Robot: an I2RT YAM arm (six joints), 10 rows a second.
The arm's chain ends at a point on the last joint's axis. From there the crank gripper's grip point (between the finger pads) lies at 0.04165 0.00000 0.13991 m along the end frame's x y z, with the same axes.
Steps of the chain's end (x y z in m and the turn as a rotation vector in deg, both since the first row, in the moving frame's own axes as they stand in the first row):
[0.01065 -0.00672 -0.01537 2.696 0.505 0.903]
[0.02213 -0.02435 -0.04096 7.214 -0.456 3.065]
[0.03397 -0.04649 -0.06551 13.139 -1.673 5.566]
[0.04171 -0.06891 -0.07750 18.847 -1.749 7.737]
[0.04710 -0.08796 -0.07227 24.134 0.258 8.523]
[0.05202 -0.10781 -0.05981 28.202 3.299 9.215]
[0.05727 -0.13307 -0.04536 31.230 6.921 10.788]
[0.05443 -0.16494 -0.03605 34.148 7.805 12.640]
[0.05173 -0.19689 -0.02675 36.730 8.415 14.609]
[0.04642 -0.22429 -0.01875 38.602 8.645 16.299]
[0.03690 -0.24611 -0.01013 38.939 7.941 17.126]
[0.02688 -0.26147 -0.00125 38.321 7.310 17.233]
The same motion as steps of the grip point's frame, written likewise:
[0.01193 -0.01263 -0.01588 2.696 0.505 0.903]
[0.02143 -0.03974 -0.04160 7.214 -0.456 3.065]
[0.03126 -0.07457 -0.06756 13.139 -1.673 5.566]
[0.04021 -0.10895 -0.08289 18.847 -1.749 7.737]
[0.05157 -0.13888 -0.08338 24.134 0.258 8.523]
[0.06454 -0.16599 -0.07728 28.202 3.299 9.215]
[0.07917 -0.19472 -0.06921 31.230 6.921 10.788]
[0.07970 -0.23036 -0.06393 34.148 7.805 12.640]
[0.07986 -0.26517 -0.05813 36.730 8.415 14.609]
[0.07636 -0.29437 -0.05248 38.602 8.645 16.299]
[0.06589 -0.31648 -0.04342 38.939 7.941 17.126]
[0.05444 -0.33098 -0.03305 38.321 7.310 17.233]

